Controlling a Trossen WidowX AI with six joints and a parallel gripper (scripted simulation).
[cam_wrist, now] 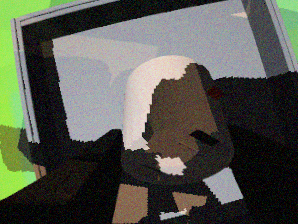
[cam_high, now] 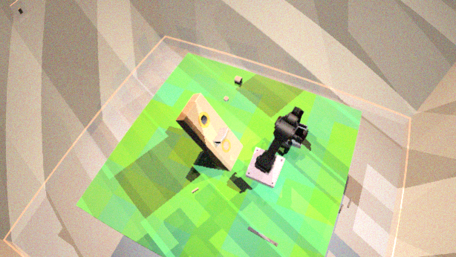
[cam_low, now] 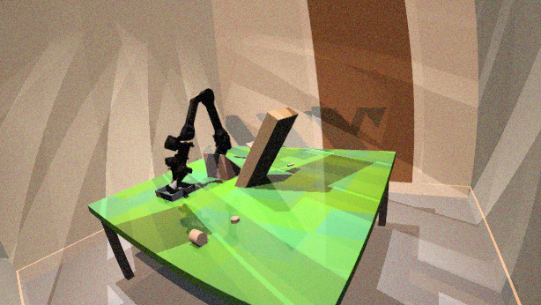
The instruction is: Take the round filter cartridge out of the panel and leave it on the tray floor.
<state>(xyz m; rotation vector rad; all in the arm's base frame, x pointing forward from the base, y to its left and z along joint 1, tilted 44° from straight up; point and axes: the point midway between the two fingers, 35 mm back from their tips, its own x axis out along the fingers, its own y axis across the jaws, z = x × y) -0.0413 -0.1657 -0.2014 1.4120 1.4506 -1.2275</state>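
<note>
My gripper tip is now right at the round filter cartridge. The rest, counted from my gripper tip: dark-rimmed tray: 1 cm to the right, 4 cm below; tan service panel: 36 cm ahead, 30 cm to the left, 13 cm above; small disc: 47 cm ahead, 5 cm to the right, 4 cm below.
</note>
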